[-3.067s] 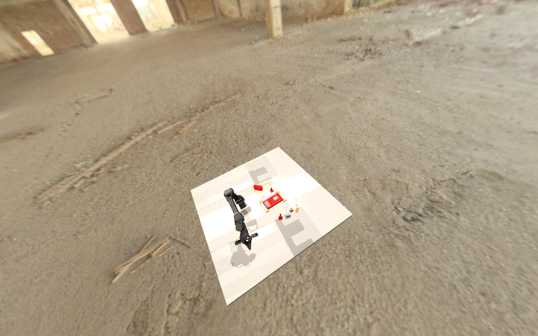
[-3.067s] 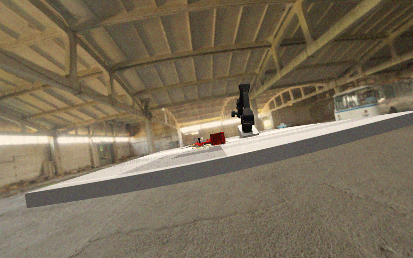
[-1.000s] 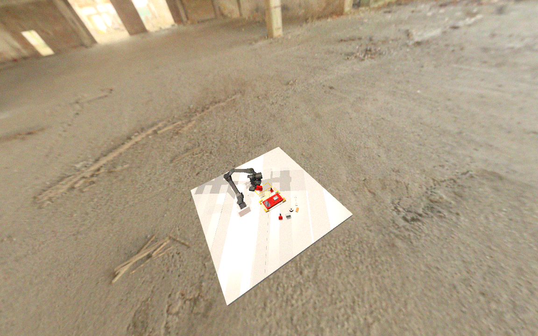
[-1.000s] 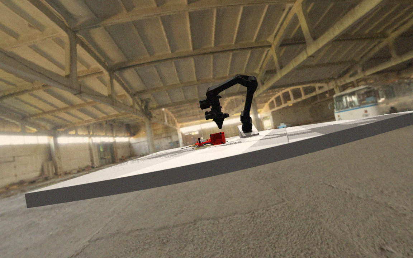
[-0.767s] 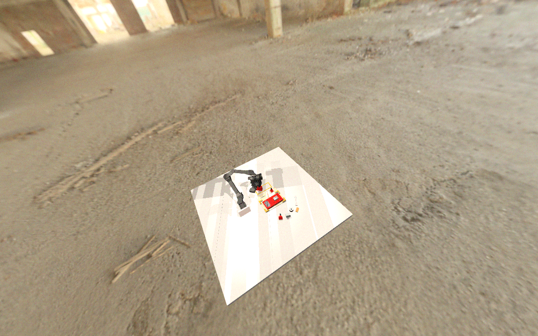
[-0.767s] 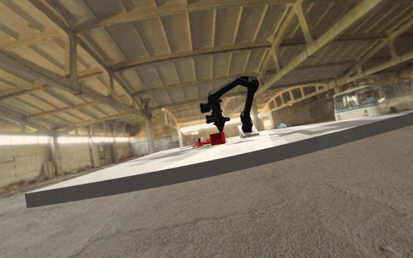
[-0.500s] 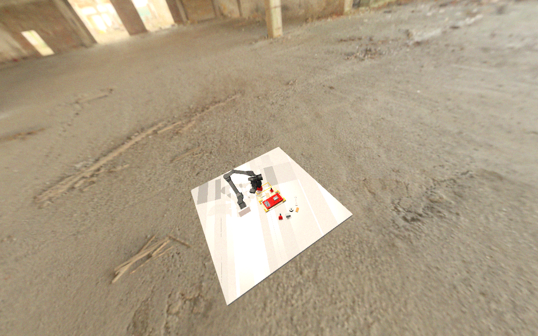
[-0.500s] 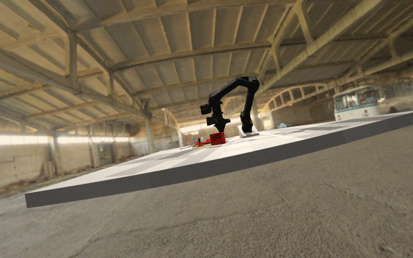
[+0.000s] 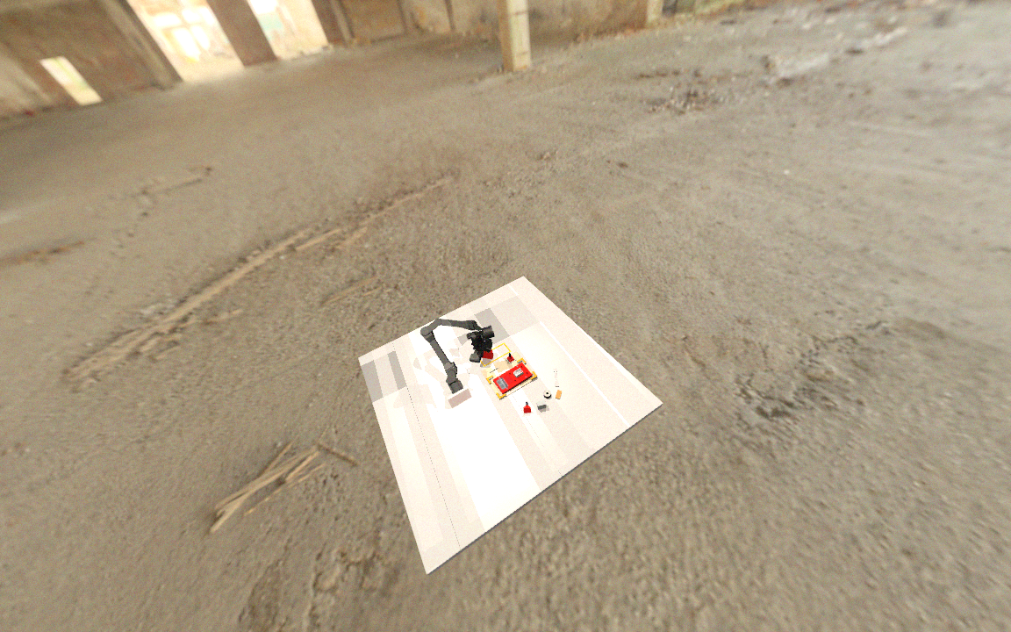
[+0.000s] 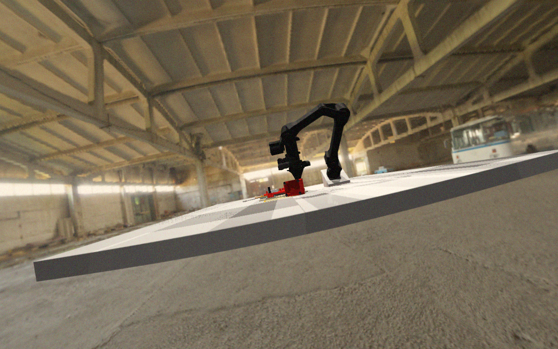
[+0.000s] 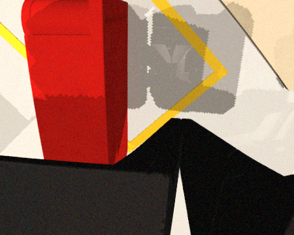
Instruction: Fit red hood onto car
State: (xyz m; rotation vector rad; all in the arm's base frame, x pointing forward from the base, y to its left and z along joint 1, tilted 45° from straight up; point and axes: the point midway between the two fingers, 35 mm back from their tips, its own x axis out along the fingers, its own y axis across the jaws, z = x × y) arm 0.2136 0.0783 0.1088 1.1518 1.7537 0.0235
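My gripper tip is 3 cm short of the red hood, 3 cm to the right of it and 2 cm above it.
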